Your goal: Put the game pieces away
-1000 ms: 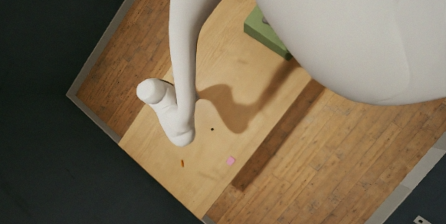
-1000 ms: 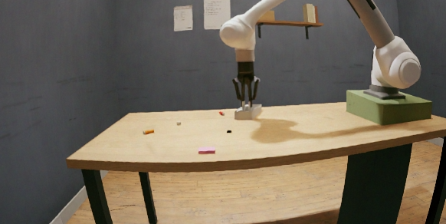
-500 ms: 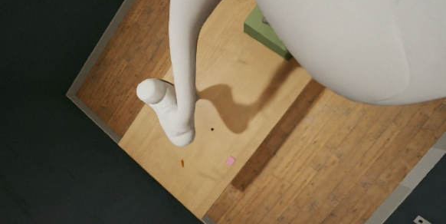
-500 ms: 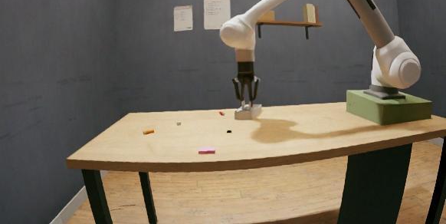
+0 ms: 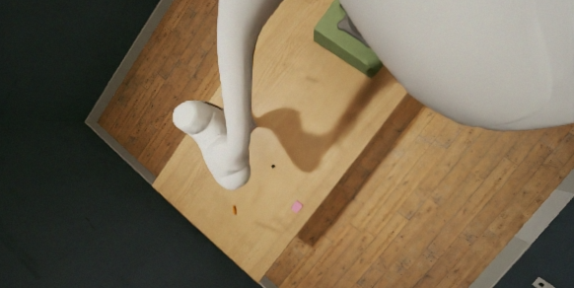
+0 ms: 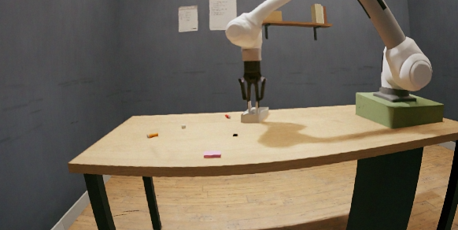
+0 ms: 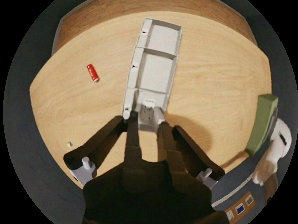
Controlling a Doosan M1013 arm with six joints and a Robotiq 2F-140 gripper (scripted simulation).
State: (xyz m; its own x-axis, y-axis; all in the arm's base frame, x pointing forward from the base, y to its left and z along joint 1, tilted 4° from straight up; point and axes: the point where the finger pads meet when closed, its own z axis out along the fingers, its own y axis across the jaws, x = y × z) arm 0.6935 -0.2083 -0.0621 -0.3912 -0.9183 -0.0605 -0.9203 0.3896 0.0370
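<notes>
My hand is 320 mm short of the white cube, 70 mm to the right of it and 50 mm above it. Round my hand: grey bin (80 mm to the right, 40 mm below, 30 mm behind); red piece (120 mm to the right, 110 mm ahead, 50 mm below); black piece (240 mm to the left, 110 mm ahead, 60 mm below).
</notes>
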